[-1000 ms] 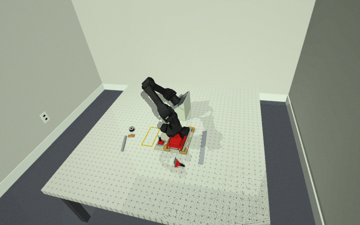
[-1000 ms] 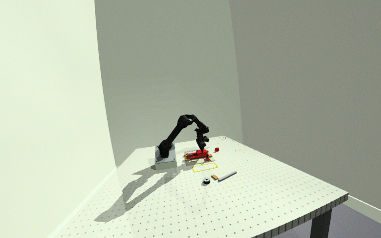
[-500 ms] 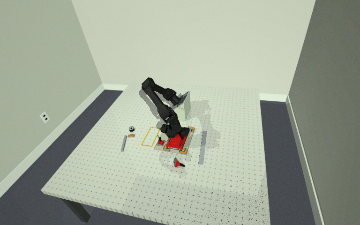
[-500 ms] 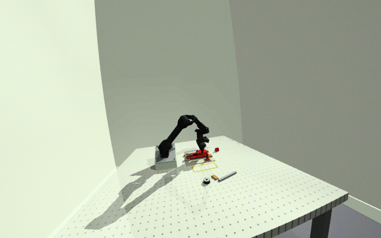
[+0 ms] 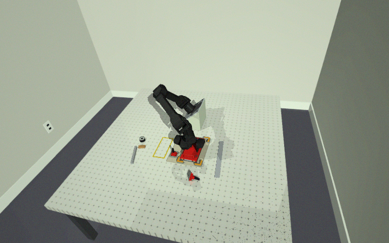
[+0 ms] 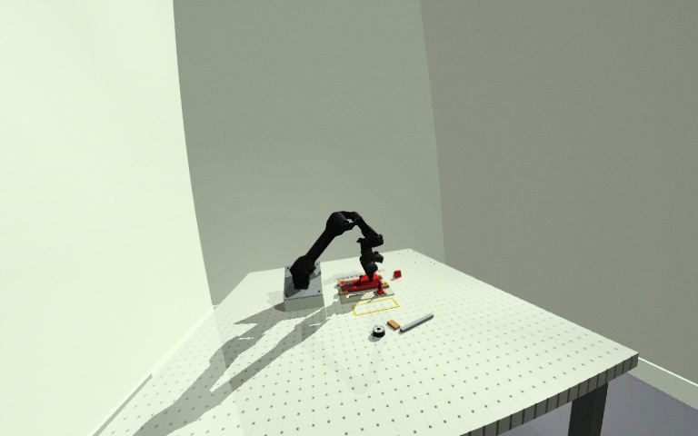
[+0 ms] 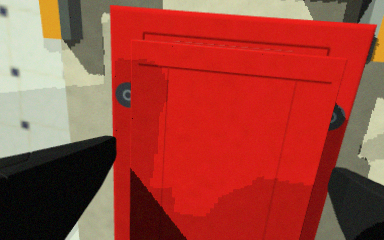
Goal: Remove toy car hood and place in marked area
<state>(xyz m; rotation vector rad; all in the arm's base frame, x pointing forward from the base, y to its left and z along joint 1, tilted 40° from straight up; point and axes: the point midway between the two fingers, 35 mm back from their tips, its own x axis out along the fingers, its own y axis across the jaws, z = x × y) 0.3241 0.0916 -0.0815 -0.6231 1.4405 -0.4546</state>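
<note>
My gripper tip is right at the red hood. From my gripper tip the other things lie so: black wheel (20 mm behind, 390 mm to the right, 30 mm below); tan block (40 mm ahead, 360 mm to the right, 40 mm below); grey rod (120 mm ahead, 370 mm to the right, 40 mm below).
</note>
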